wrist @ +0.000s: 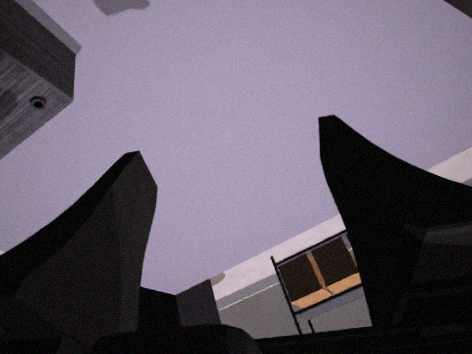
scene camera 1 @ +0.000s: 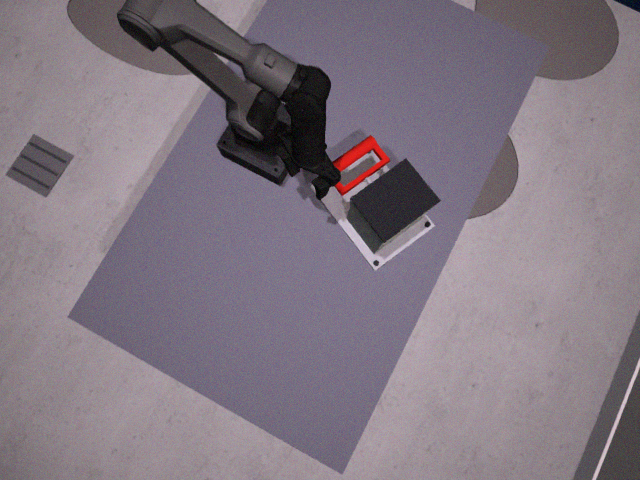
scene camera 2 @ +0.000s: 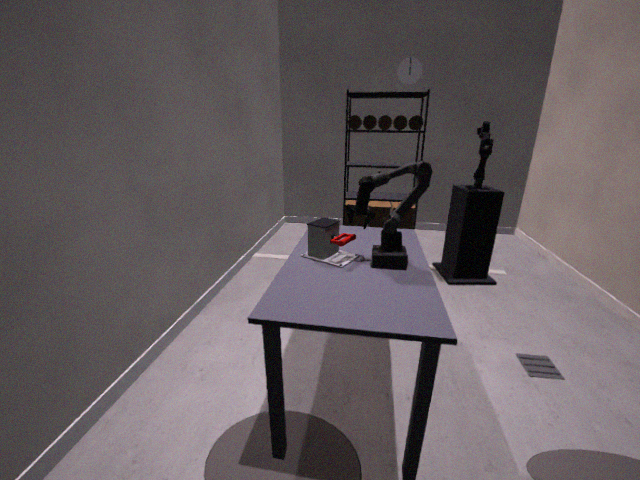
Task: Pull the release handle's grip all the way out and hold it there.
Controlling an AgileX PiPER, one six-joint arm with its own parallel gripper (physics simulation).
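The release handle's red rectangular grip (scene camera 1: 354, 151) (scene camera 2: 352, 237) sticks out from the side of a grey box with a dark top (scene camera 1: 395, 198) (scene camera 2: 323, 240), with a short gap between them. The box stands on a white plate (scene camera 1: 403, 242) on the table. My gripper (scene camera 1: 328, 182) (scene camera 2: 358, 219) (wrist: 231, 155) is open, its fingers wide apart with nothing between them. In scene camera 1 it overlaps the grip's left end; in scene camera 2 it hangs higher than the grip and to its right. The grip does not show in the wrist view.
My arm's dark base block (scene camera 1: 253, 157) (scene camera 2: 388, 258) (wrist: 30, 75) is on the table (scene camera 1: 232, 310) (scene camera 2: 356, 299), close to the plate. A shelf rack (scene camera 2: 387, 95) (wrist: 286, 295) stands beyond the table. A black pedestal (scene camera 2: 473, 232) with another arm stands right of the table in scene camera 2.
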